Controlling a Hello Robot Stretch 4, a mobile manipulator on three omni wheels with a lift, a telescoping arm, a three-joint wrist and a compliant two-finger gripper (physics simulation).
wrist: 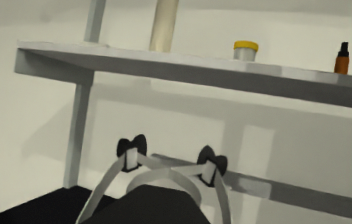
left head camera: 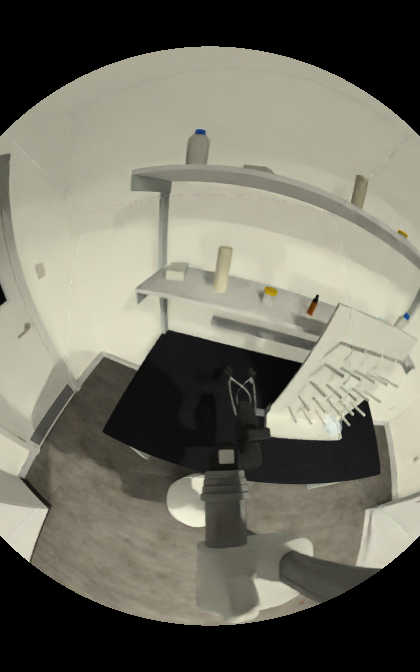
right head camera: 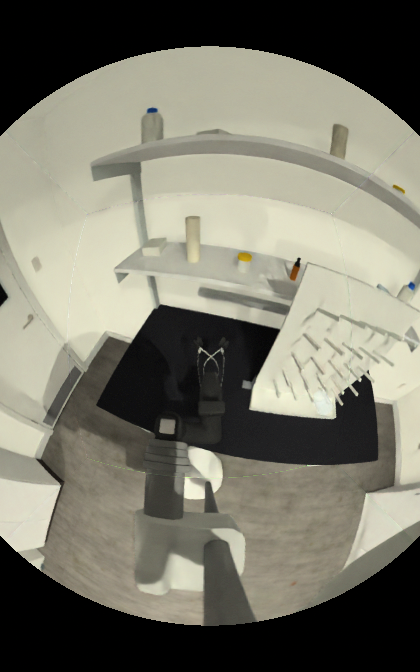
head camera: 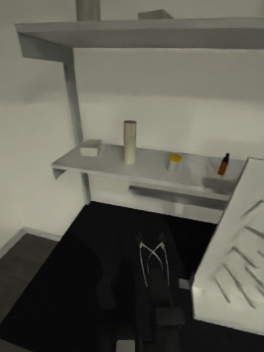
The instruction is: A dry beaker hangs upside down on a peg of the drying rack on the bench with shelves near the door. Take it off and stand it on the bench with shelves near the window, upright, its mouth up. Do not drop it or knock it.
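Frame: origin at the robot's base, x up, y back, z right, level; centimetres.
Seen in the pictures: gripper, between the fingertips: (wrist: 172, 152) (head camera: 149, 232).
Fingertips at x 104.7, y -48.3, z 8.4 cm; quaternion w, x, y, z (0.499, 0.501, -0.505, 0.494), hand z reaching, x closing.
Observation:
Pixels of each thing's top centre, then the offset from my fingertips to it. "*": a spot on its surface instead. Level surfaces: height alone.
- black bench top, height of its surface: dx -31.2 cm
- beige cylinder, a spot on its surface: (wrist: 164, 25) (head camera: 130, 145) * dx +23.1, dy -25.6, dz -7.4 cm
- yellow-lidded jar, a spot on its surface: (wrist: 245, 51) (head camera: 174, 163) * dx +18.4, dy -19.4, dz +10.7 cm
- orange bottle, a spot on its surface: (wrist: 342, 60) (head camera: 224, 164) * dx +19.7, dy -17.4, dz +29.8 cm
The clear beaker (left head camera: 332, 425) (right head camera: 324, 402) hangs on a low peg near the bottom front of the white drying rack (head camera: 240, 210) (left head camera: 335, 330) (right head camera: 310, 300). It looks pale and its outline is faint; it does not show in the head camera or wrist view. The rack stands on the black bench top (head camera: 65, 285) (left head camera: 150, 390) (right head camera: 135, 370) (wrist: 75, 200). My gripper (head camera: 151, 238) (left head camera: 240, 373) (right head camera: 211, 343) (wrist: 172, 152) is open and empty, its fingertips apart. It is over the bench, left of the rack and beaker. The bench near the window cannot be made out.
The lower shelf (head camera: 105, 167) (wrist: 125, 60) behind the bench carries a beige cylinder (head camera: 130, 142) (wrist: 164, 25), a yellow-lidded jar (head camera: 174, 162) (wrist: 245, 51) and an orange bottle (head camera: 223, 165) (wrist: 342, 60). An upper shelf (left head camera: 225, 175) (right head camera: 225, 146) runs above. A door handle (left head camera: 25, 330) shows at the left.

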